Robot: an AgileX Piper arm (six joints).
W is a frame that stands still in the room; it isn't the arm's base.
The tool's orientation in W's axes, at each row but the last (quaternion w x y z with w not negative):
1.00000 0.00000 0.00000 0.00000
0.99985 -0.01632 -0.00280 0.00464
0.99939 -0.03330 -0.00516 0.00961
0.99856 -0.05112 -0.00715 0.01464
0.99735 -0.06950 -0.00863 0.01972
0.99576 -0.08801 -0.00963 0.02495
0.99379 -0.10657 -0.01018 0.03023
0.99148 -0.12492 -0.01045 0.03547
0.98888 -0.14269 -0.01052 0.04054
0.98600 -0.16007 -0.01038 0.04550
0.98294 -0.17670 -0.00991 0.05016
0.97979 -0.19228 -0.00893 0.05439
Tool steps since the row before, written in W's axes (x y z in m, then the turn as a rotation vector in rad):
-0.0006 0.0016 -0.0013 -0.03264 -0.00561 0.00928
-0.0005 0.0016 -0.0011 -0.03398 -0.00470 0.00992
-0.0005 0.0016 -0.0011 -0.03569 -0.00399 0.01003
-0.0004 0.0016 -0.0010 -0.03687 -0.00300 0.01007
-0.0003 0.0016 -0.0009 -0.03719 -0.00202 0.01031
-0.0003 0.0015 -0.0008 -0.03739 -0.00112 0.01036
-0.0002 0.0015 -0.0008 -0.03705 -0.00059 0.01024
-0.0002 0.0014 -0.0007 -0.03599 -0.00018 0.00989
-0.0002 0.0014 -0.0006 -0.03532 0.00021 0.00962
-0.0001 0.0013 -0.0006 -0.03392 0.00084 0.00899
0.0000 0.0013 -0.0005 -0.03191 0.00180 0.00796
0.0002 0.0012 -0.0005 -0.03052 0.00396 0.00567
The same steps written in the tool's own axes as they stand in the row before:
-0.0006 0.0016 -0.0013 -0.03264 -0.00561 0.00928
-0.0005 0.0016 -0.0010 -0.03397 -0.00471 0.00996
-0.0005 0.0017 -0.0010 -0.03566 -0.00398 0.01013
-0.0004 0.0017 -0.0008 -0.03681 -0.00296 0.01029
-0.0002 0.0017 -0.0007 -0.03709 -0.00201 0.01067
-0.0002 0.0016 -0.0005 -0.03724 -0.00113 0.01088
-0.0001 0.0016 -0.0005 -0.03687 -0.00061 0.01087
-0.0001 0.0015 -0.0003 -0.03579 -0.00019 0.01060
-0.0001 0.0015 -0.0002 -0.03509 0.00020 0.01043
0.0000 0.0014 -0.0002 -0.03364 0.00088 0.00998
0.0001 0.0014 0.0000 -0.03155 0.00194 0.00927
0.0003 0.0013 0.0000 -0.02992 0.00465 0.00791

